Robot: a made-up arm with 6 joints. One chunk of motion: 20 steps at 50 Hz.
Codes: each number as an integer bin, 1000 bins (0 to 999) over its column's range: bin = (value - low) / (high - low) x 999, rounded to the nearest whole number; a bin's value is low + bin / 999 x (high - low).
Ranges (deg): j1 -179.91..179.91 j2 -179.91..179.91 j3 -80..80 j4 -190.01..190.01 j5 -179.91..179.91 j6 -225.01..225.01
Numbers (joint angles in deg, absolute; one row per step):
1: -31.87 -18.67 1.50 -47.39 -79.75 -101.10
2: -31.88 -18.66 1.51 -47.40 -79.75 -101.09
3: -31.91 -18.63 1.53 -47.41 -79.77 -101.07
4: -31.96 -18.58 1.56 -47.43 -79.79 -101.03
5: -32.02 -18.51 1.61 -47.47 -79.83 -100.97
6: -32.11 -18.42 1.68 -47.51 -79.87 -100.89
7: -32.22 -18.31 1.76 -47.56 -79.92 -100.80
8: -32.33 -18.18 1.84 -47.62 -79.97 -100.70
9: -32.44 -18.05 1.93 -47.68 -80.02 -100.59
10: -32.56 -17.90 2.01 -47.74 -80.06 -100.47
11: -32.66 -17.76 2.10 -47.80 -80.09 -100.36
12: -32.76 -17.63 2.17 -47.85 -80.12 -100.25
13: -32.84 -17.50 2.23 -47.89 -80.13 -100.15
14: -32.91 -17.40 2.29 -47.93 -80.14 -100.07
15: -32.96 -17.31 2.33 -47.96 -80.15 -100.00
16: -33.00 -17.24 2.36 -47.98 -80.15 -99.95
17: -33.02 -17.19 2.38 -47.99 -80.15 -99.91
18: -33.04 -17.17 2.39 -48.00 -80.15 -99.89
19: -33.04 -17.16 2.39 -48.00 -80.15 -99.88
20: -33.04 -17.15 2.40 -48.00 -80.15 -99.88
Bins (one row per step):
1: 411 448 509 375 278 275
2: 411 448 509 375 278 275
3: 411 448 509 375 278 275
4: 411 448 509 375 278 275
5: 411 448 510 375 278 275
6: 410 448 510 375 278 276
7: 410 449 510 374 278 276
8: 410 449 511 374 277 276
9: 409 449 512 374 277 276
10: 409 450 512 374 277 276
11: 409 450 513 374 277 277
12: 409 451 513 374 277 277
13: 408 451 513 374 277 277
14: 408 451 514 374 277 277
15: 408 451 514 373 277 278
16: 408 452 514 373 277 278
17: 408 452 514 373 277 278
18: 408 452 514 373 277 278
19: 408 452 514 373 277 278
20: 408 452 514 373 277 278

